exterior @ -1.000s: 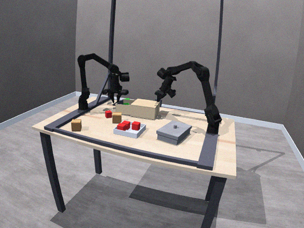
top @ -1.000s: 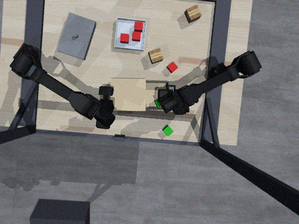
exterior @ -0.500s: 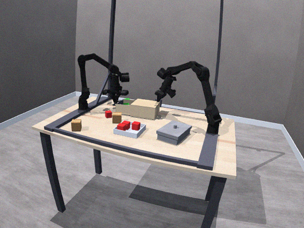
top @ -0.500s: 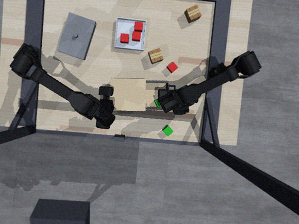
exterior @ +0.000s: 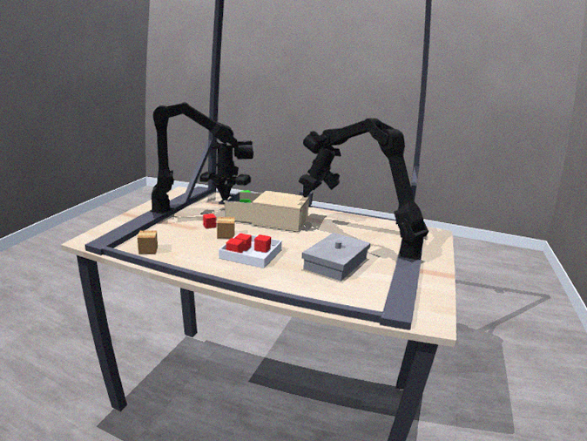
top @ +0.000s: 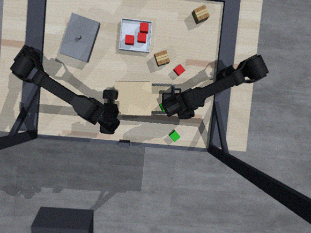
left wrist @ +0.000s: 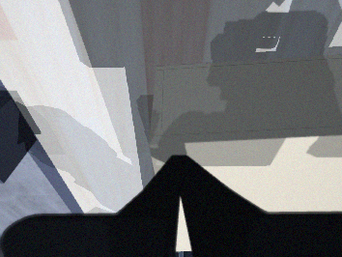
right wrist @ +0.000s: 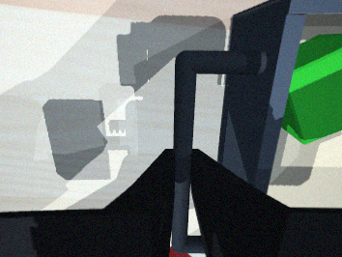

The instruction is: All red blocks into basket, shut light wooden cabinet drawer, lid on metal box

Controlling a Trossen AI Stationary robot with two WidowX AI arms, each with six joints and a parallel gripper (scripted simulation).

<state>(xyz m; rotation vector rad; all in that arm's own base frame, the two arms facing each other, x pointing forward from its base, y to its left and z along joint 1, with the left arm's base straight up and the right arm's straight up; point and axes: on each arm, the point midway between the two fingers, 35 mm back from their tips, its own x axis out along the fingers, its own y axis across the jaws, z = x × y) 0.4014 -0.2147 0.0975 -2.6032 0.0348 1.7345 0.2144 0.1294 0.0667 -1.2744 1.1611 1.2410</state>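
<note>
Right now the drawer is 90 mm to the left of my right hand and 50 mm below it. Also, from my right hand: white basket 290 mm ahead, 230 mm to the left, 70 mm below; light wooden cabinet 10 mm behind, 160 mm to the left, 50 mm below; grey metal lid 250 mm ahead, 490 mm to the left, 40 mm below.
My left hand is 14 cm to the left of the light wooden cabinet, 8 cm above it and 7 cm short of it. Round my left hand: drawer 20 cm to the right, 8 cm below, 8 cm ahead; metal box 33 cm ahead, 19 cm to the left, 9 cm below; grey metal lid 33 cm ahead, 19 cm to the left, 7 cm below.
</note>
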